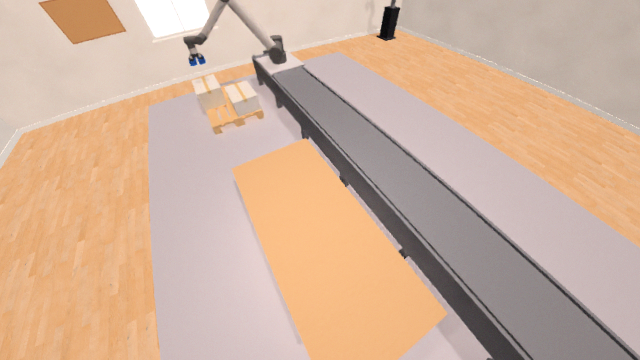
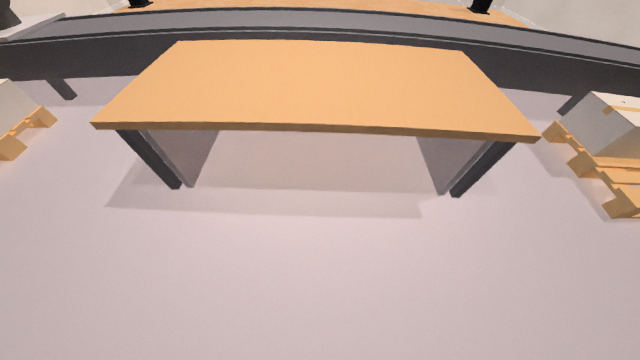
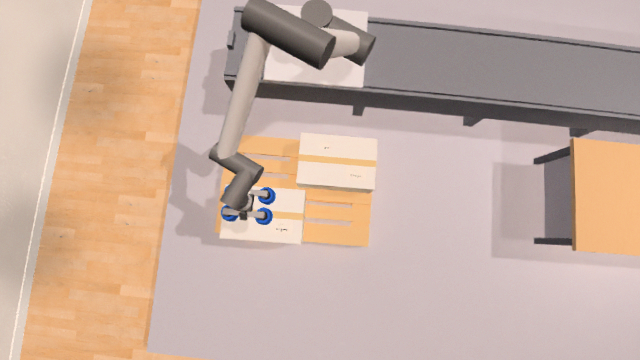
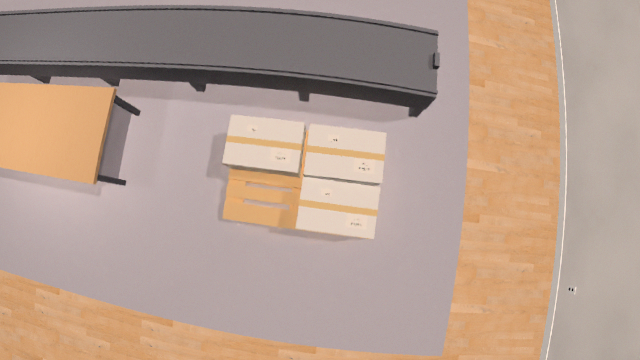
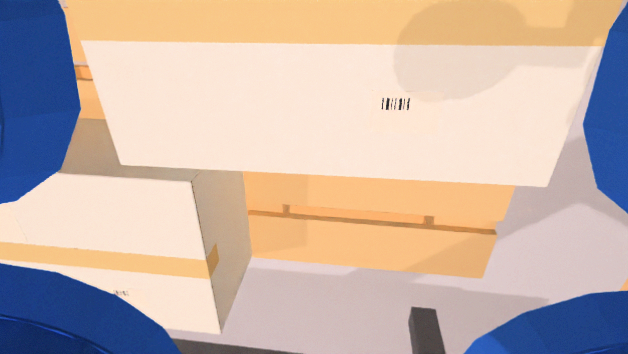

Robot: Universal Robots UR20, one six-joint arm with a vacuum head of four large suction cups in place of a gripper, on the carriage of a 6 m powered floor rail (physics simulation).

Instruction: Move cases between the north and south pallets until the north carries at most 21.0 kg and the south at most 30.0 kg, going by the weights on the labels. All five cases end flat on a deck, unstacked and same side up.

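Frame: origin at the arm's base, x ahead, y left, z up, level; metres.
Seen in the pictures: end effector, tool point: [image 1: 197, 62] [image 5: 322, 250]; arm's base, origin of the base link: [image 1: 279, 61] [image 2: 6, 26].
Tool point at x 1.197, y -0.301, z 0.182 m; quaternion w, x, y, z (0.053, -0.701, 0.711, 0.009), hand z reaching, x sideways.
Pixels of each thing's top centre, then the offset from my tool point to it. Level surfaces: height alone.
- white taped case, middle of its top: [image 5: 320, 19] [image 3: 262, 213] [image 1: 205, 83] dx +0.035, dy +0.033, dz -0.314 m
- second case, middle of its top: [image 5: 66, 256] [image 3: 337, 160] [image 1: 239, 90] dx -0.399, dy +0.522, dz -0.360 m
- wooden table, its level: dz -0.222 m
My suction head [image 1: 197, 60] [image 3: 247, 204] is open, holding nothing, above a white taped case [image 1: 206, 86] [image 3: 286, 202] [image 5: 250, 110] at the north pallet's far outer corner. Its blue cups stand apart from the case top. A second case [image 1: 244, 103] [image 2: 11, 102] [image 3: 325, 172] [image 5: 125, 215] sits diagonally across the north pallet [image 3: 337, 234] [image 5: 375, 255], beside the rail. On the south pallet [image 4: 257, 214] [image 2: 622, 200], two cases [image 4: 262, 155] [image 4: 340, 162] sit on the rail side and one [image 4: 335, 220] on the outer right. All lie flat. Weights on the labels are too small to read.
A wooden table [image 1: 325, 240] [image 2: 310, 85] [image 3: 607, 195] [image 4: 50, 132] stands between the pallets. The floor rail [image 1: 400, 165] [image 2: 320, 22] [image 3: 475, 65] [image 4: 225, 40] runs beside them. The arm's carriage [image 3: 310, 72] is at the rail's north end.
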